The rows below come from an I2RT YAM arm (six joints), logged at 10 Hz.
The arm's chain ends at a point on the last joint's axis. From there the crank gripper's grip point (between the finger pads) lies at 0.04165 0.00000 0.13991 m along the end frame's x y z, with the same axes.
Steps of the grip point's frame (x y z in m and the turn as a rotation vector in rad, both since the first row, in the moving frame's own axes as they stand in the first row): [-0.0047, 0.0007, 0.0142, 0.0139, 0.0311, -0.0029]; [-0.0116, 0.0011, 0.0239, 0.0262, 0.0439, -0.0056]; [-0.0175, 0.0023, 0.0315, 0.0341, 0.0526, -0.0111]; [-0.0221, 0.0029, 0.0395, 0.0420, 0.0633, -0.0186]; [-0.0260, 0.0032, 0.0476, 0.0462, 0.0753, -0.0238]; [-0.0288, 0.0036, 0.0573, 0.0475, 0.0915, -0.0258]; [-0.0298, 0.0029, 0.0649, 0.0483, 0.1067, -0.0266]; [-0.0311, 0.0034, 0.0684, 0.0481, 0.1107, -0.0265]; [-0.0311, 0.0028, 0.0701, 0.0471, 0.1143, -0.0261]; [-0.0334, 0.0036, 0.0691, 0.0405, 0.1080, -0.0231]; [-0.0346, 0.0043, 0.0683, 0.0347, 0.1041, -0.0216]
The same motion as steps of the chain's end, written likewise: [-0.0090, 0.0028, 0.0156, 0.0139, 0.0311, -0.0029]; [-0.0177, 0.0050, 0.0259, 0.0262, 0.0439, -0.0056]; [-0.0248, 0.0075, 0.0340, 0.0341, 0.0526, -0.0111]; [-0.0308, 0.0096, 0.0426, 0.0420, 0.0633, -0.0186]; [-0.0363, 0.0107, 0.0513, 0.0462, 0.0753, -0.0238]; [-0.0413, 0.0114, 0.0619, 0.0475, 0.0915, -0.0258]; [-0.0444, 0.0108, 0.0703, 0.0483, 0.1067, -0.0266]; [-0.0462, 0.0113, 0.0740, 0.0481, 0.1107, -0.0265]; [-0.0467, 0.0106, 0.0759, 0.0471, 0.1143, -0.0261]; [-0.0482, 0.0103, 0.0745, 0.0405, 0.1080, -0.0231]; [-0.0488, 0.0101, 0.0735, 0.0347, 0.1041, -0.0216]
